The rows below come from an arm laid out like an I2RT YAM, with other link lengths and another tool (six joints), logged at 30 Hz.
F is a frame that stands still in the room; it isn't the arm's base.
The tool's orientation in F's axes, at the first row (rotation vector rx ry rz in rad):
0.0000, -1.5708, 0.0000
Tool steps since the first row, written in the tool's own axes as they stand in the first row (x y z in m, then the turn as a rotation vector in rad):
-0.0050, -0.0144, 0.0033, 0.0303, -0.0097, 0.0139
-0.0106, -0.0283, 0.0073, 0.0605, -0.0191, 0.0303
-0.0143, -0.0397, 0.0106, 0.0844, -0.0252, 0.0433
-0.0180, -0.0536, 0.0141, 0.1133, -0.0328, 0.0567
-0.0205, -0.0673, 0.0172, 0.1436, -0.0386, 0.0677
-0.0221, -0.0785, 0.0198, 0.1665, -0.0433, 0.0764
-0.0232, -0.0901, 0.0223, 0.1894, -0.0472, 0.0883
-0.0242, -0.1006, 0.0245, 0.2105, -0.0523, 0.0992
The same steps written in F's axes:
-0.0033, -0.0144, -0.0050, -0.0139, -0.0097, 0.0303
-0.0073, -0.0283, -0.0106, -0.0303, -0.0191, 0.0605
-0.0106, -0.0397, -0.0143, -0.0433, -0.0252, 0.0844
-0.0141, -0.0536, -0.0180, -0.0567, -0.0328, 0.1133
-0.0172, -0.0673, -0.0205, -0.0677, -0.0386, 0.1436
-0.0198, -0.0785, -0.0221, -0.0764, -0.0433, 0.1665
-0.0223, -0.0901, -0.0232, -0.0883, -0.0472, 0.1894
-0.0245, -0.1006, -0.0242, -0.0992, -0.0523, 0.2105

